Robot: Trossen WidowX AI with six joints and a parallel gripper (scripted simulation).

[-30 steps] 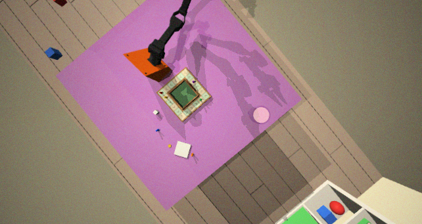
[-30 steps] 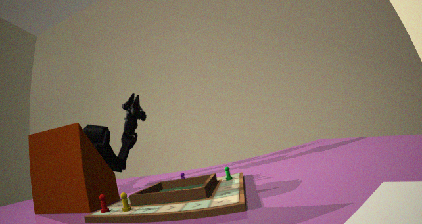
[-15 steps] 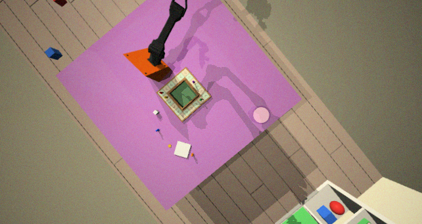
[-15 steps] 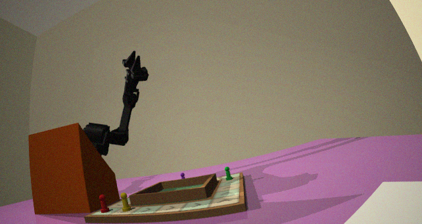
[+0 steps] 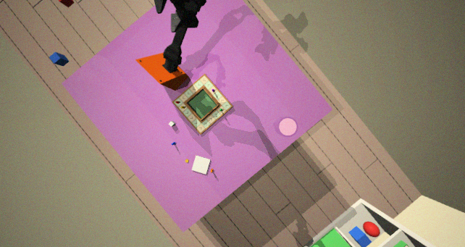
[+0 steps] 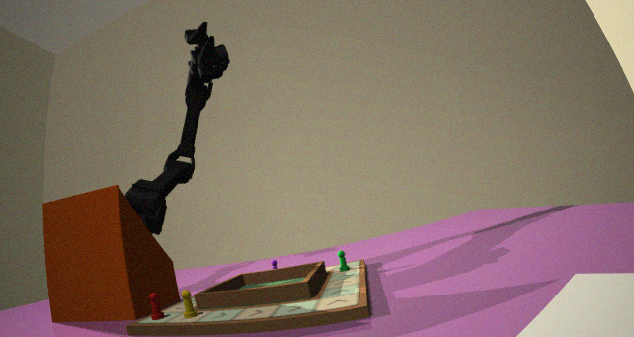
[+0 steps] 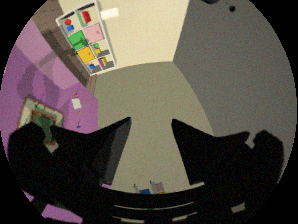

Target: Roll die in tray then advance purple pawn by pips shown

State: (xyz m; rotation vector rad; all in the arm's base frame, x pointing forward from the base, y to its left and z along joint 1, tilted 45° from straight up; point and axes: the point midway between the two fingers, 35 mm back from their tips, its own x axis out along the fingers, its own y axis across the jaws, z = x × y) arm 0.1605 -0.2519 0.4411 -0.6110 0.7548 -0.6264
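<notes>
The white die is 4 cm ahead of my gripper tip, 37 cm to the right of it and 60 cm below it. Round my gripper tip: green tray (9 cm ahead, 13 cm to the right, 60 cm below); then green pawn (21 cm ahead, 7 cm to the right, 58 cm below); then purple pawn (8 cm ahead, 2 cm to the right, 58 cm below).
</notes>
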